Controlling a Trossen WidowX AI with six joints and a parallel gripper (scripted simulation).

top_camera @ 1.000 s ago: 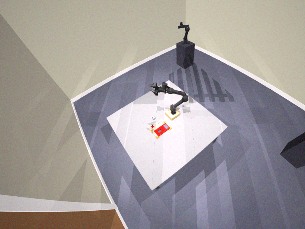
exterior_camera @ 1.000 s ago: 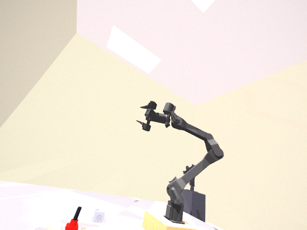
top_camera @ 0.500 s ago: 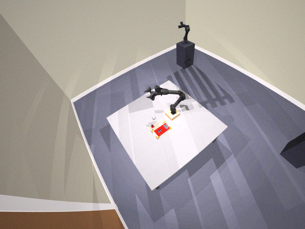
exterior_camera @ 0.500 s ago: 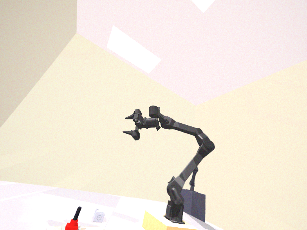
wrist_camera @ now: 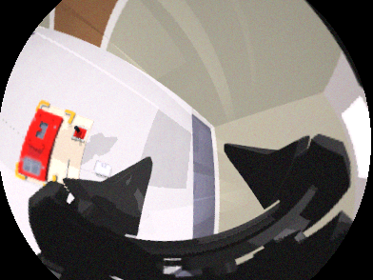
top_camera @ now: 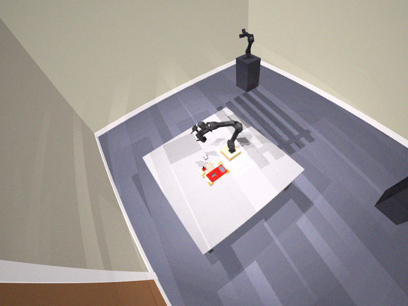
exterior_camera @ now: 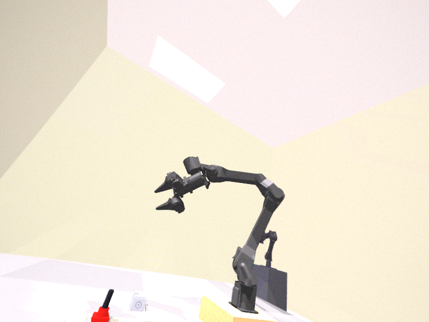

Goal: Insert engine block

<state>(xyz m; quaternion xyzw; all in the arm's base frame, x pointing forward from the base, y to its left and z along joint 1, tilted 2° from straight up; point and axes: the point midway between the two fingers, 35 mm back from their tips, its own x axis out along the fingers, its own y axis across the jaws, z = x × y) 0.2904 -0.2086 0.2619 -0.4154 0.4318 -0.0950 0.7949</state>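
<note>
Right now the grey engine block is 3 cm behind my gripper tip, 9 cm to the left of it and 29 cm below it.
</note>
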